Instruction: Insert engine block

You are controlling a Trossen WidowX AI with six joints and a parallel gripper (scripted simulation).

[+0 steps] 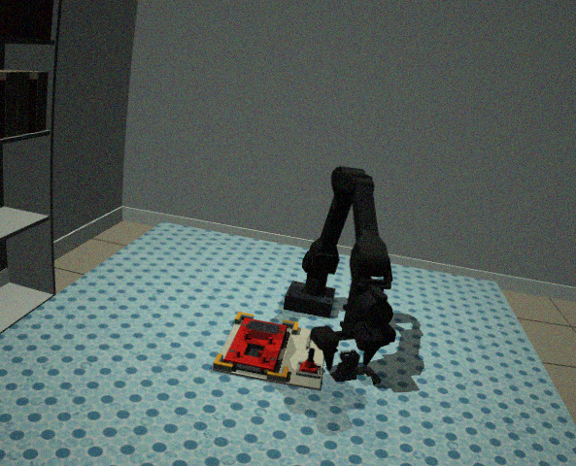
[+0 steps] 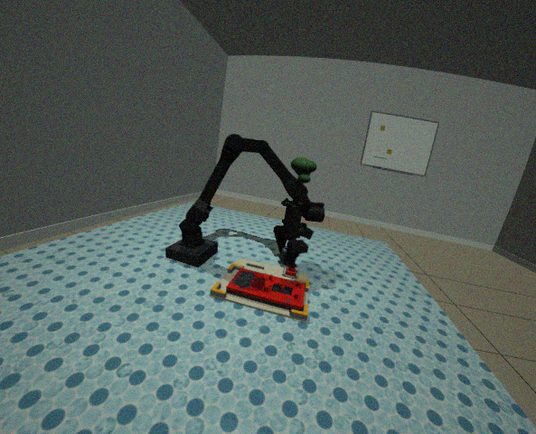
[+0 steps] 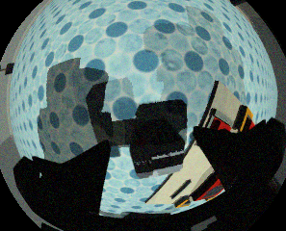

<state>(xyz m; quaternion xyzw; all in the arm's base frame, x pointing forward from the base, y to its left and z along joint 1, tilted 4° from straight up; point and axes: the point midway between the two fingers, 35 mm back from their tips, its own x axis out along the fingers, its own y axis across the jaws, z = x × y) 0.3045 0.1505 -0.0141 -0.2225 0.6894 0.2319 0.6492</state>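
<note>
Now: the engine block 1 cm to the right of my gripper tip and 1 cm above it. The rest, counted from my gripper tip: cream base plate 18 cm to the right; dark upright post 4 cm ahead, 8 cm to the right, 2 cm above.
</note>
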